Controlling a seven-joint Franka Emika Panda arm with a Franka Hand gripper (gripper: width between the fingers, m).
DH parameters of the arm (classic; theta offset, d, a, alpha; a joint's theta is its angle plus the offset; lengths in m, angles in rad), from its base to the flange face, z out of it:
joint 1: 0 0.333 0 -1.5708
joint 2: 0 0 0 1.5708
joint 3: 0 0.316 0.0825 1.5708
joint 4: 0 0 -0.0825 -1.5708
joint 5: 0 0.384 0 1.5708
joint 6: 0 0 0.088 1.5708
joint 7: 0 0.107 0 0
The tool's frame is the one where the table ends.
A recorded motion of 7 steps. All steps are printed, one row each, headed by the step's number.
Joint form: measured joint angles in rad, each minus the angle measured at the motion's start. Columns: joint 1, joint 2, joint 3, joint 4, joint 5, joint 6, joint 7.
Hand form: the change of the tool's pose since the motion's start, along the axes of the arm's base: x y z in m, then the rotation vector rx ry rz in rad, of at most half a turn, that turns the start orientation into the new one. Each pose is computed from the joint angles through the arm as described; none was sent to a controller.
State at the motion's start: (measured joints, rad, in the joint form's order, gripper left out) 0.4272 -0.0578 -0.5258 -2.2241 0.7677 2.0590 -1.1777
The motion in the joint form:
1: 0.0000 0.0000 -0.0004 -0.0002 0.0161 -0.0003 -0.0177
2: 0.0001 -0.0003 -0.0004 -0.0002 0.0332 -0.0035 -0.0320
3: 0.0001 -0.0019 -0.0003 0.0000 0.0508 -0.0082 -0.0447
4: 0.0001 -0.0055 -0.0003 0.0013 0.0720 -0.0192 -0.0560
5: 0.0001 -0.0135 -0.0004 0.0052 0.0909 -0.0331 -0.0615
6: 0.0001 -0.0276 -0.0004 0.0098 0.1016 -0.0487 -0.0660
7: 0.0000 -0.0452 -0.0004 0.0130 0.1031 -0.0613 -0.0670
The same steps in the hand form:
1: 0.0003 0.0004 0.0004 0.0118 -0.0119 0.0042
2: 0.0005 0.0013 0.0010 0.0261 -0.0204 0.0074
3: 0.0005 0.0024 0.0022 0.0421 -0.0286 0.0098
4: 0.0002 0.0041 0.0048 0.0650 -0.0354 0.0129
5: -0.0001 0.0058 0.0104 0.0897 -0.0434 0.0148
6: -0.0010 0.0071 0.0190 0.1110 -0.0554 0.0223
7: -0.0027 0.0076 0.0282 0.1250 -0.0679 0.0308

